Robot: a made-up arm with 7 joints.
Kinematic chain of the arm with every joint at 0, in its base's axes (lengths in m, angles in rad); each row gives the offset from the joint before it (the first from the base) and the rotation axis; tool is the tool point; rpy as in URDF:
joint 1: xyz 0 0 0.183 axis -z
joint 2: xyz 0 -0.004 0.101 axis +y
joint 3: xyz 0 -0.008 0.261 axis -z
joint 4: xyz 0 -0.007 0.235 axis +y
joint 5: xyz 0 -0.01 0.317 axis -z
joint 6: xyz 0 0 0.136 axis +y
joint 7: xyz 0 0 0.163 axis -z
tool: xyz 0 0 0 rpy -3.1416 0 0
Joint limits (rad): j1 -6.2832..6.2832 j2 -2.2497..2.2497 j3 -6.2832..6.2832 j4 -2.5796..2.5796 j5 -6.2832..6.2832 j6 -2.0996..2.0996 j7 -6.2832..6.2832
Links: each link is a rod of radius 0.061 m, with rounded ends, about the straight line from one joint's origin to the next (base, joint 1, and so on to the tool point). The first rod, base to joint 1, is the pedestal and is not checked.
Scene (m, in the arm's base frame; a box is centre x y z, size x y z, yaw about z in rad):
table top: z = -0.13
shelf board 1: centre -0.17 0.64 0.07 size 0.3 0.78 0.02 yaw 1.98
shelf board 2: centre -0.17 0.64 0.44 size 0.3 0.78 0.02 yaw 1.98
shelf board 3: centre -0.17 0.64 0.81 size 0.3 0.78 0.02 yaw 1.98
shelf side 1: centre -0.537 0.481 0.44 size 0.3 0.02 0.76 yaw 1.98
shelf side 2: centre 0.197 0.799 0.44 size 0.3 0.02 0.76 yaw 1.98
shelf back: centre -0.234 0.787 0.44 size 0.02 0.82 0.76 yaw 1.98
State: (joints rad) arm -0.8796 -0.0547 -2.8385 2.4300 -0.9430 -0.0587 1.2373
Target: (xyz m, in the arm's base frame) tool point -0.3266 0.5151 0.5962
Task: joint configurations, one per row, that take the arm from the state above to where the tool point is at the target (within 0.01 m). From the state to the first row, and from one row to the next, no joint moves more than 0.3 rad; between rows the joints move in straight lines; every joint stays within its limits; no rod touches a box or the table.
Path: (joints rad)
1: -0.6459 0.1331 -2.7726 2.3965 -0.9428 -0.0520 1.2373
2: -0.4122 0.3209 -2.7067 2.3629 -0.9426 -0.0452 1.2373
3: -0.1785 0.5087 -2.6409 2.3294 -0.9425 -0.0385 1.2373
4: 0.0552 0.6965 -2.5750 2.2959 -0.9423 -0.0317 1.2373
5: 0.0324 0.4172 -2.4248 2.1442 -0.9423 -0.0989 1.2373
6: 0.0096 0.1379 -2.2746 1.9926 -0.9424 -0.1660 1.2373
7: -0.0132 -0.1414 -2.1244 1.8409 -0.9425 -0.2331 1.2373

